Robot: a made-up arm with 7 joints. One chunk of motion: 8 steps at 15 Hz.
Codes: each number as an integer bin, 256 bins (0 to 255) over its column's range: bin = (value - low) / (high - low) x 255, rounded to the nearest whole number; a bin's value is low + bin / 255 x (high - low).
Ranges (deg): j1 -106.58..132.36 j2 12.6..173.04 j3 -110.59..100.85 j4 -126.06..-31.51 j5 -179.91..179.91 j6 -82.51..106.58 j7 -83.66..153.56
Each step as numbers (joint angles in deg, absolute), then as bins.
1 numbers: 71.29 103.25 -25.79 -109.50 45.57 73.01 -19.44
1 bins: 190 144 102 45 160 210 69
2 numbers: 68.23 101.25 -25.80 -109.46 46.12 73.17 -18.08
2 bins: 187 141 102 45 160 210 70
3 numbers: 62.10 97.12 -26.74 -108.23 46.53 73.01 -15.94
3 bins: 180 134 101 48 160 210 73
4 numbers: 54.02 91.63 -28.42 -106.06 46.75 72.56 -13.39
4 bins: 171 126 99 54 161 209 76
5 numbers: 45.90 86.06 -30.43 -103.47 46.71 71.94 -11.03
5 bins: 163 117 97 61 161 208 78
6 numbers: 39.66 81.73 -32.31 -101.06 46.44 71.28 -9.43
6 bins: 156 110 94 67 160 207 80
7 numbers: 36.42 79.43 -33.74 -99.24 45.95 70.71 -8.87
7 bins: 153 106 93 72 160 207 80
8 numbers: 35.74 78.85 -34.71 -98.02 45.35 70.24 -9.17
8 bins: 152 105 92 76 160 206 80
